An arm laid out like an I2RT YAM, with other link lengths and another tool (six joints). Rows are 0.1 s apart.
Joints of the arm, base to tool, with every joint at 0 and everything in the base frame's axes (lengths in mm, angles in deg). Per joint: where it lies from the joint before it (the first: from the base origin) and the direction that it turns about. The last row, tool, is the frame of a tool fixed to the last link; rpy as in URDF.
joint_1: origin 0 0 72.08 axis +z
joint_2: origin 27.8 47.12 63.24 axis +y
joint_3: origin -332.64 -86.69 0 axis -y
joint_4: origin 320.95 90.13 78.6 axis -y
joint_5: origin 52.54 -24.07 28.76 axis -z
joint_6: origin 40.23 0 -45.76 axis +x
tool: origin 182 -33 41 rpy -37.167 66.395 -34.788
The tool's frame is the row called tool.
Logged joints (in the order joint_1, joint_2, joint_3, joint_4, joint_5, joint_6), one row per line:
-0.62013, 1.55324, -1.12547, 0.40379, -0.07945, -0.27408
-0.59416, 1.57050, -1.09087, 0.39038, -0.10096, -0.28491
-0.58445, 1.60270, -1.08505, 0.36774, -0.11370, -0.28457
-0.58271, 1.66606, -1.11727, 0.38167, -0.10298, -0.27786
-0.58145, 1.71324, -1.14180, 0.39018, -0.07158, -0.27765
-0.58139, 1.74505, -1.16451, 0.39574, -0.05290, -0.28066
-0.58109, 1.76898, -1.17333, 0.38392, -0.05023, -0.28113
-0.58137, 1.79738, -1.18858, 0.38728, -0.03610, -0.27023
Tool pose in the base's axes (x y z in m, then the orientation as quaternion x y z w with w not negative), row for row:
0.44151, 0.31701, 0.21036, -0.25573, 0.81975, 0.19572, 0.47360
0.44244, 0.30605, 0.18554, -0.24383, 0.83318, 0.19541, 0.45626
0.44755, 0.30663, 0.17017, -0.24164, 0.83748, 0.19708, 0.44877
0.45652, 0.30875, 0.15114, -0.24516, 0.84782, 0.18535, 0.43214
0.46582, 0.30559, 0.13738, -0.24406, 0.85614, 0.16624, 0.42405
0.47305, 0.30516, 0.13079, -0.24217, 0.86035, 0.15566, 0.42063
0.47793, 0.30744, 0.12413, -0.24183, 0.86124, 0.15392, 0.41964
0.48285, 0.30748, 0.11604, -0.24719, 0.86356, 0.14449, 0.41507
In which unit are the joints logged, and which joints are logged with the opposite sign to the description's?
The joints are logged in radians. Opposite sign: joint_1, joint_3, joint_4, joint_6.
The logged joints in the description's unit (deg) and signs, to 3 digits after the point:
35.531, 88.994, 64.485, -23.135, -4.552, 15.704
34.043, 89.983, 62.502, -22.367, -5.785, 16.324
33.487, 91.828, 62.169, -21.070, -6.515, 16.305
33.387, 95.458, 64.015, -21.868, -5.900, 15.920
33.315, 98.161, 65.420, -22.356, -4.101, 15.908
33.311, 99.984, 66.722, -22.674, -3.031, 16.081
33.294, 101.355, 67.227, -21.997, -2.878, 16.108
33.310, 102.982, 68.101, -22.190, -2.068, 15.483

